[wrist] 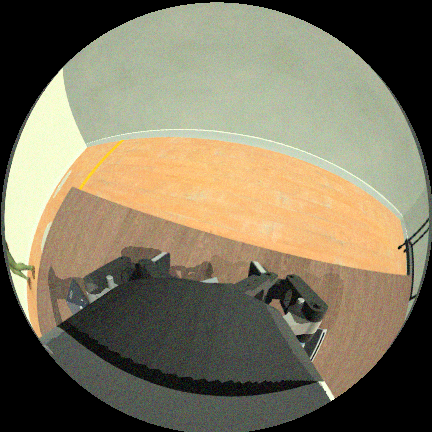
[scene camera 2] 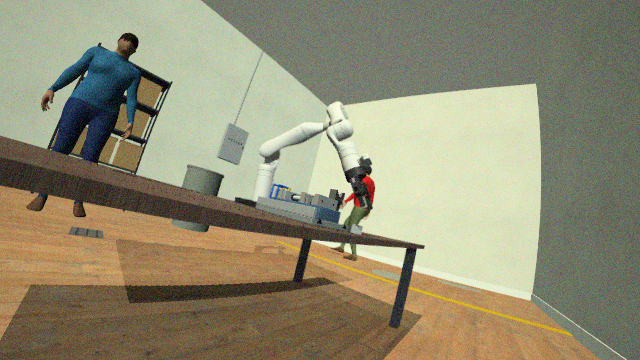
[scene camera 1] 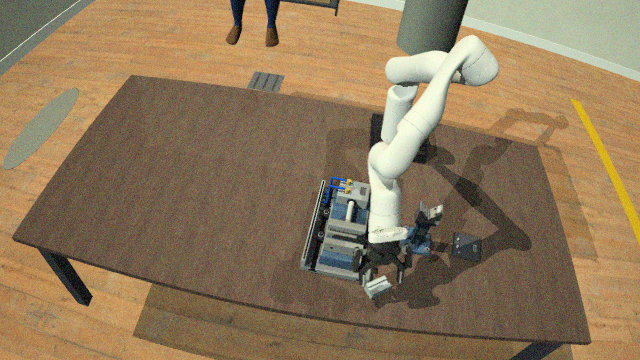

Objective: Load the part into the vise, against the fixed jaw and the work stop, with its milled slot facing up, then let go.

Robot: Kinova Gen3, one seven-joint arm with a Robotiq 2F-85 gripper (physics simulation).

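Places are measured from the arm's base along level axes (x ahead, y left, z up), in centimetres.
Where they show: gripper, fingertip midpoint: (wrist: 208, 266) (scene camera 2: 367, 208) (scene camera 1: 380, 284); arm's base, origin of the base link: (scene camera 1: 393, 137).
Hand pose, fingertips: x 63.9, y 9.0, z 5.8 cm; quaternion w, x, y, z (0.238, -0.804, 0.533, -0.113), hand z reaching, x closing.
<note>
Things, the pixels of their centre, and the offset from my fingertips.
- blue vise, body centre: (scene camera 1: 345, 224) (scene camera 2: 302, 206) dx -18.0, dy -14.1, dz -4.1 cm
- dark plate, body centre: (wrist: 75, 301) (scene camera 1: 466, 246) dx -27.7, dy +24.0, dz -8.7 cm
The part (scene camera 1: 377, 287) (scene camera 2: 356, 229) is a small light-grey block on the table near its front edge, just off the vise's front right corner. A groove-like line shows on its upper side in the first scene view. In the wrist view a sliver of the part (wrist: 210, 281) shows past the gripper's body. My gripper (scene camera 1: 383, 276) (scene camera 2: 367, 204) (wrist: 208, 266) is open and empty, its fingers spread above and behind the part. The grey and blue vise (scene camera 1: 341, 247) (scene camera 2: 287, 210) stands left of the gripper. I cannot tell the work stop clearly; the arm and gripper cover the vise's right side.
A blue-footed stand (scene camera 1: 419, 245) with a grey angled head stands right of the gripper. A dark plate (scene camera 1: 466, 246) lies farther right. Blue tubes with yellow fittings (scene camera 1: 348, 190) rise at the vise's rear. The table's front edge runs close to the part.
</note>
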